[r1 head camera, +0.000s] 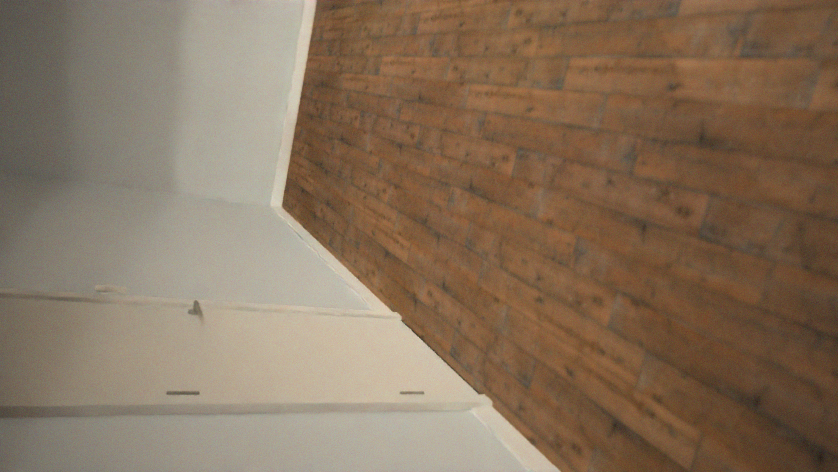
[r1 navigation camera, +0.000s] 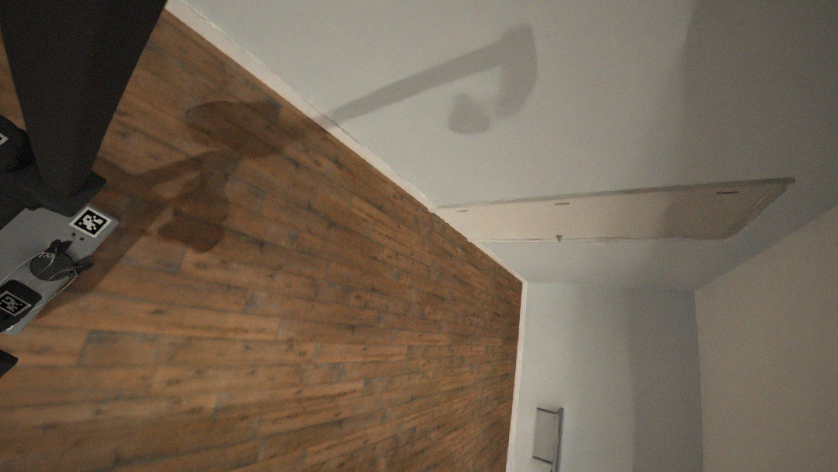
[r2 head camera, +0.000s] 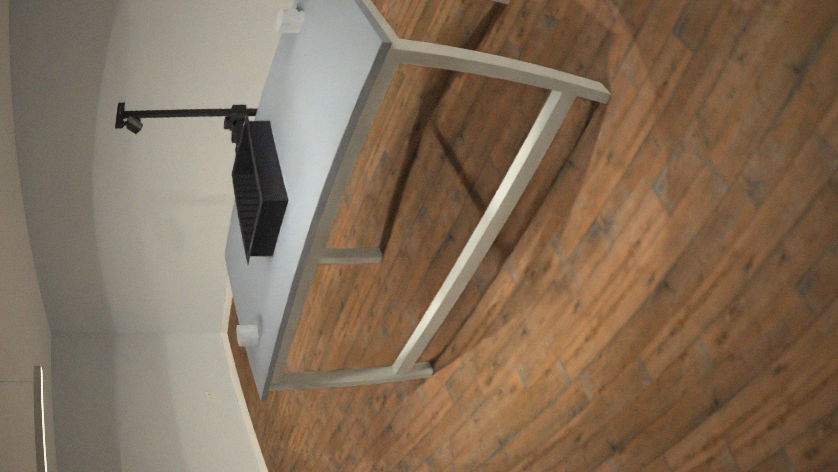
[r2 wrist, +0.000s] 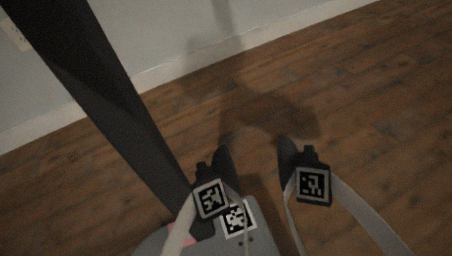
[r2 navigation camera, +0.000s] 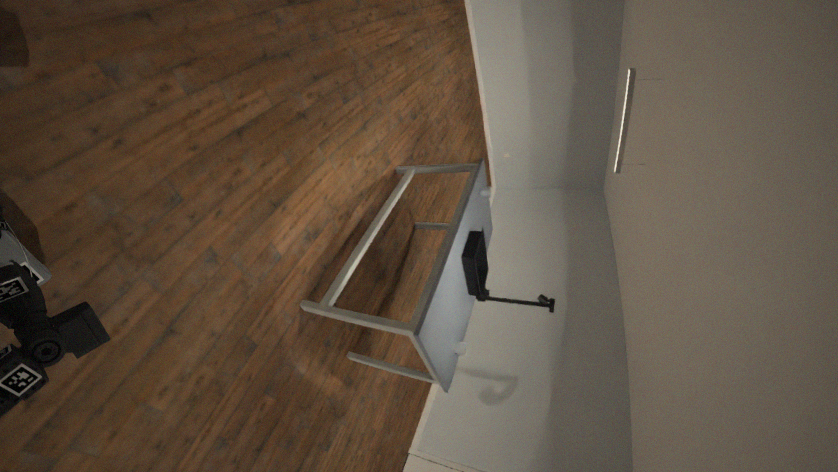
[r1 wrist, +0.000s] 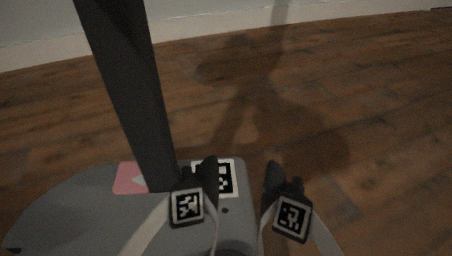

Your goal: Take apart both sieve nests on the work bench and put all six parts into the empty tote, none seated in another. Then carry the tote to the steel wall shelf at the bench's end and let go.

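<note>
The work bench (r2 head camera: 328, 76) (r2 navigation camera: 445, 310) has a grey-blue top and pale legs. A black tote (r2 head camera: 272, 228) (r2 navigation camera: 470, 245) stands upright near its middle; part of its ribbed inside shows, with no parts visible there. One white, round sieve nest (r2 head camera: 248, 335) (r2 navigation camera: 485, 191) stands near one bench end, the other nest (r2 head camera: 290, 21) (r2 navigation camera: 460, 348) near the opposite end; their layers are too small to tell. The grey wall shelf (r1 navigation camera: 560, 430) shows partly in r1's navigation view. r1's gripper (r1 wrist: 241, 175) is open and empty above its own base. r2's gripper (r2 wrist: 255, 157) is open and empty above its own base.
r1's black mast (r2 head camera: 175, 112) (r2 navigation camera: 516, 300) stands upright beyond the bench, behind the tote. A closed door (r1 head camera: 293, 357) (r1 navigation camera: 615, 216) is in the wall near r1. A pale stretcher bar (r2 head camera: 486, 222) (r2 navigation camera: 369, 234) joins two bench legs low down.
</note>
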